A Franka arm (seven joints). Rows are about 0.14 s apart.
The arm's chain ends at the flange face. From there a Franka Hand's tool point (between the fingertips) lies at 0.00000 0.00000 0.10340 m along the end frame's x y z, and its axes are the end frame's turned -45 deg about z.
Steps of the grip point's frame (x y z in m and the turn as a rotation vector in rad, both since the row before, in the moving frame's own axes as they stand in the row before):
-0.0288 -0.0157 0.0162 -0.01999 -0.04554 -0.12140
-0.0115 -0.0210 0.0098 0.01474 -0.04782 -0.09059
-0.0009 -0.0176 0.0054 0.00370 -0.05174 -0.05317
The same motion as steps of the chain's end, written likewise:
-0.0299 0.0044 0.0163 -0.04634 -0.01807 -0.12140
-0.0185 -0.0093 0.0099 -0.02339 -0.04424 -0.09059
-0.0091 -0.0154 0.0055 -0.03397 -0.03920 -0.05317

